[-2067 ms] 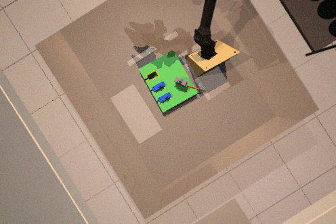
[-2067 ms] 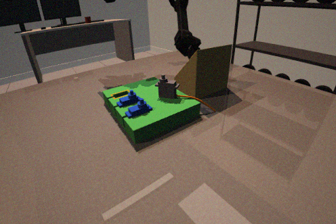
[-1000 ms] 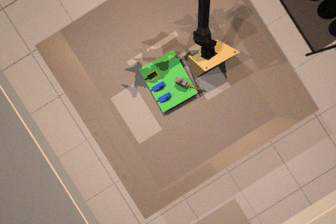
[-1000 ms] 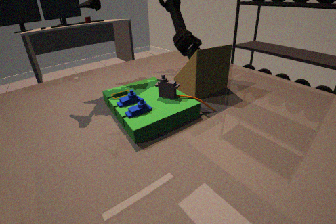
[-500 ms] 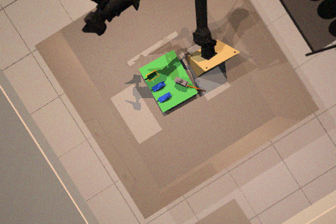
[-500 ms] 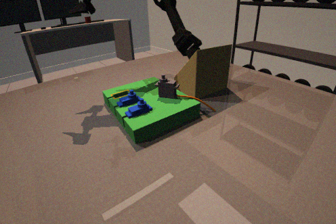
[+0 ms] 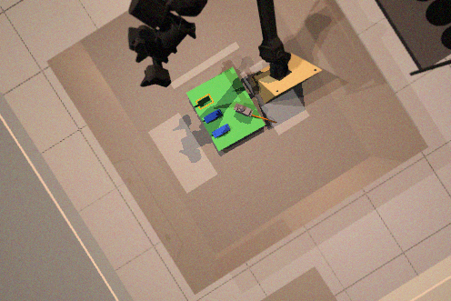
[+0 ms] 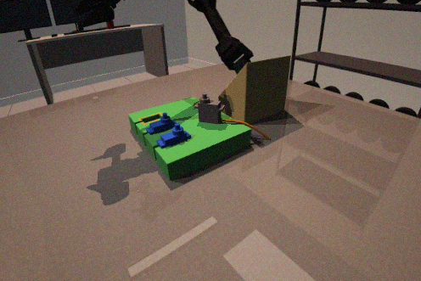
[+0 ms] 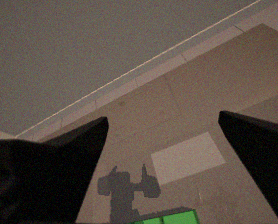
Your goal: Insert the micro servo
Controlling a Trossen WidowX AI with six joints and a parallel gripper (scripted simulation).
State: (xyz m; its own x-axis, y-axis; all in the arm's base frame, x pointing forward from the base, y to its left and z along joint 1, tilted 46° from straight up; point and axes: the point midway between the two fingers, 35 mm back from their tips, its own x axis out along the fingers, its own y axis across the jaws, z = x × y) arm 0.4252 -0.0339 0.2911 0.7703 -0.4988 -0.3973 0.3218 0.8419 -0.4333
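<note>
My gripper tip is 21 cm past the green deck, 22 cm to the right of it and 31 cm above it.
</note>
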